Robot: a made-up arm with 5 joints.
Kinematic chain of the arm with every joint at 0, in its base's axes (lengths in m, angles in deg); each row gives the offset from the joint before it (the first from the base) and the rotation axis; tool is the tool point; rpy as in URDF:
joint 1: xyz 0.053 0 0.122 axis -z
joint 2: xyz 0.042 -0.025 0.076 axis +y
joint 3: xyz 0.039 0 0.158 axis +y
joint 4: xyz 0.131 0 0.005 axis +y
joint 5: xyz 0.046 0.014 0 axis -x
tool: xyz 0 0 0 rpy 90 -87.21 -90
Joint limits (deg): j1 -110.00..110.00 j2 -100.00..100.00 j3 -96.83..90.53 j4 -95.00..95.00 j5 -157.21..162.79
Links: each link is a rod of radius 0.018 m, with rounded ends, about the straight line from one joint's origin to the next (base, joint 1, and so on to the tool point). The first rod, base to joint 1, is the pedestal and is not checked.
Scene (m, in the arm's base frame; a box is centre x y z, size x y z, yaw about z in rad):
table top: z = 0
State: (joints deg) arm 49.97 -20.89 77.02 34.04 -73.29
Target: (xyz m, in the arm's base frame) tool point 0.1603 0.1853 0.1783
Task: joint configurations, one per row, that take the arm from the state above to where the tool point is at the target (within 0.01 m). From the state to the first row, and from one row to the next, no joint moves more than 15 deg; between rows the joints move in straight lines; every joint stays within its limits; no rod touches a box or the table.
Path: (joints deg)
1: 35.86 -15.78 72.27 32.16 -73.29
2: 21.76 -10.66 67.53 30.28 -73.29
3: 7.65 -5.55 62.78 28.41 -73.29
4: -6.45 -0.44 58.04 26.53 -73.29
5: -20.56 4.68 53.29 24.65 -73.29
6: -34.66 9.79 48.55 22.77 -73.29
7: -48.77 14.90 43.80 20.89 -73.29
8: -62.87 20.01 39.06 19.01 -73.29

